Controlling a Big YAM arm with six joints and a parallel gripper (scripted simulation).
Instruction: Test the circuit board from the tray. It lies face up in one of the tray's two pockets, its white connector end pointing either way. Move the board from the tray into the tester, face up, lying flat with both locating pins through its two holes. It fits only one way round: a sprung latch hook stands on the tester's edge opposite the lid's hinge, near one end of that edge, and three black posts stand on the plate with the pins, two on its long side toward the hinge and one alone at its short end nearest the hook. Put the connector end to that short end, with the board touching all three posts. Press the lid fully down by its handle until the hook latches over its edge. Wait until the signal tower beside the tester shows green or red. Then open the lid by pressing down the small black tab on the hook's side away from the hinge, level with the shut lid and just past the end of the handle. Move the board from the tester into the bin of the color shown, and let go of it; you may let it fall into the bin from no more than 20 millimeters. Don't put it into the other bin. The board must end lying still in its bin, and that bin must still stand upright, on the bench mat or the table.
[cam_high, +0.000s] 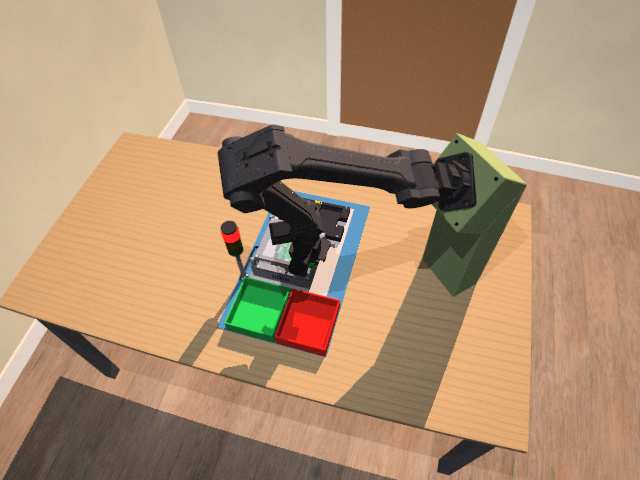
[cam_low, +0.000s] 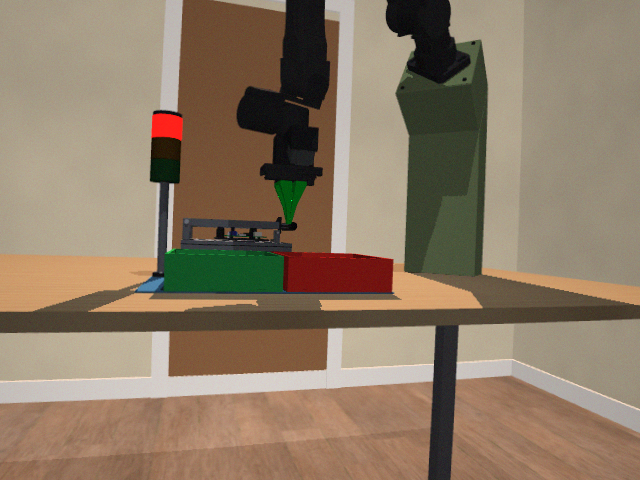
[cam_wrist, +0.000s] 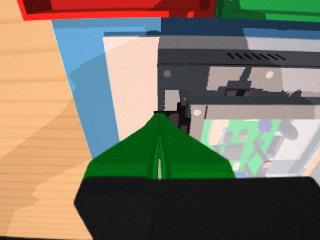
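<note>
The latch hook is 1 cm below my hand and 1 cm ahead of it. From my hand the other things lie so: tester plate (9 cm ahead, 4 cm to the right, 3 cm below); then green circuit board (8 cm ahead, 4 cm to the right, 3 cm below); then tester lid (9 cm ahead, 5 cm to the right, 1 cm below).
</note>
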